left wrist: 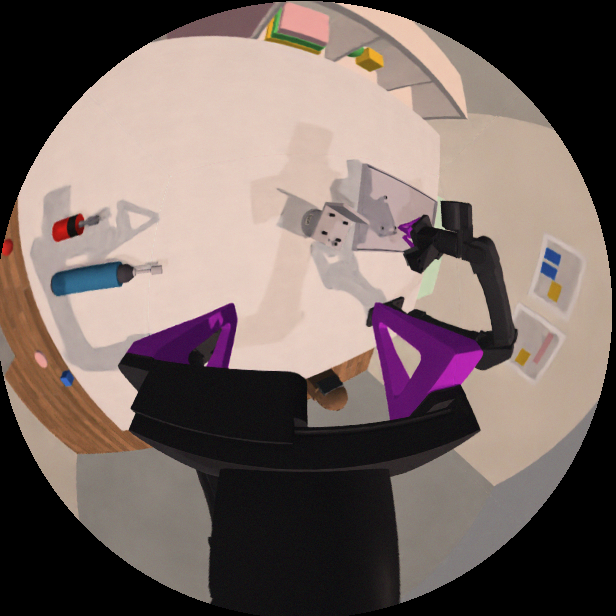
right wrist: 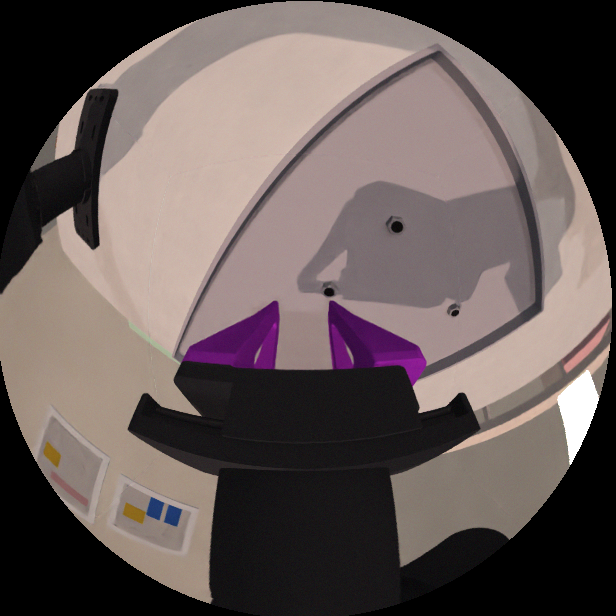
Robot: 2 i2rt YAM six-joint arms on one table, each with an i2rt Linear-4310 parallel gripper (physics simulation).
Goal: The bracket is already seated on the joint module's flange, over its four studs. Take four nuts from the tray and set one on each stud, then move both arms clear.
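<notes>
The grey tray (right wrist: 390,229) fills the right wrist view and holds three small dark nuts (right wrist: 395,225), (right wrist: 328,290), (right wrist: 454,310). My right gripper (right wrist: 303,310) hangs low over the tray with its purple fingers a little apart and nothing between them. The nearest nut lies just beyond its fingertips. In the left wrist view the tray (left wrist: 390,209) sits at the table's right edge, with my right gripper (left wrist: 409,232) on its near side. The grey bracket on the joint module (left wrist: 336,226) stands just left of the tray. My left gripper (left wrist: 304,313) is wide open and empty, high above the table.
A red tool (left wrist: 67,226) and a blue tool (left wrist: 91,278) lie at the table's left. A shelf with a pink box (left wrist: 304,22) and a yellow block (left wrist: 369,58) stands beyond the far edge. Papers (left wrist: 554,274) lie off the table at the right.
</notes>
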